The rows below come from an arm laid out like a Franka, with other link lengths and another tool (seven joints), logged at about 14 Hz.
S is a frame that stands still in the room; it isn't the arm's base.
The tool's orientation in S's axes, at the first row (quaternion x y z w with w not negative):
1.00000 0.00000 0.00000 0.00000
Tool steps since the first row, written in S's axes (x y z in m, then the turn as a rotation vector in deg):
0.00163 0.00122 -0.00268 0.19 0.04 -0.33
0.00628 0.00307 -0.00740 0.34 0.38 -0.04
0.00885 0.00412 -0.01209 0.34 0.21 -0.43
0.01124 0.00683 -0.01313 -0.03 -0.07 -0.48
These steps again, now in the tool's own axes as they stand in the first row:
0.00163 -0.00122 0.00268 0.19 -0.04 0.33
0.00628 -0.00307 0.00740 0.34 -0.38 0.04
0.00885 -0.00412 0.01209 0.34 -0.21 0.43
0.01124 -0.00683 0.01313 -0.03 0.07 0.48

